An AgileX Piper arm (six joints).
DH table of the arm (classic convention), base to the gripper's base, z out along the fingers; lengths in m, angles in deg. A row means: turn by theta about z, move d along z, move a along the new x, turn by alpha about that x. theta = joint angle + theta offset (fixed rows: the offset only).
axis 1: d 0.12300  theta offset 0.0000  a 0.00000  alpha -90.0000
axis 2: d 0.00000  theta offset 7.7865  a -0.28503  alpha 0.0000
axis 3: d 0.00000  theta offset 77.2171  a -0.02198  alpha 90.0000
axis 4: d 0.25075  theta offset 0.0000  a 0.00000  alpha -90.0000
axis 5: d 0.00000  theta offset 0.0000  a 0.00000  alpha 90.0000
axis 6: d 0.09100  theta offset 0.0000  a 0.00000  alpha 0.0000
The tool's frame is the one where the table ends.
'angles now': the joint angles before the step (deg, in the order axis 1, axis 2, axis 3, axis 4, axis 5, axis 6). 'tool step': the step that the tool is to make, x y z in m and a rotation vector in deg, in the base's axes. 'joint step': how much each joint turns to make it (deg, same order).
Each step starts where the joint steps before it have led.
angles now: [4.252 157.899 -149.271 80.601 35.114 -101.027]
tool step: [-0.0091 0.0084 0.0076 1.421 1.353 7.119]
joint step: [-0.003 -0.839 0.020 0.044 7.436 1.374]
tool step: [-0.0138 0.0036 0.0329 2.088 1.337 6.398]
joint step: [-0.317 -3.432 -0.082 -1.248 7.472 4.773]
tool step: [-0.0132 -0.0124 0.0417 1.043 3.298 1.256]
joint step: [-1.465 -4.832 0.011 -4.277 4.374 9.203]
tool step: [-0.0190 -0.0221 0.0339 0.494 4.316 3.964]
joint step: [-2.890 -4.229 0.050 -2.343 8.818 7.350]
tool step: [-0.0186 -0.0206 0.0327 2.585 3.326 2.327]
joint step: [-2.756 -3.720 0.027 1.042 6.341 6.009]
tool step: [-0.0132 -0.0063 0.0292 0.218 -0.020 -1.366]
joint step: [-0.759 -3.482 -0.005 -1.245 0.390 3.749]
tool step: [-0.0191 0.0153 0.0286 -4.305 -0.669 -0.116]
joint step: [1.970 -4.238 -0.031 -5.922 0.631 3.577]
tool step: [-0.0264 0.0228 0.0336 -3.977 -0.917 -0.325]
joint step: [3.237 -5.093 0.090 -6.599 0.329 4.633]
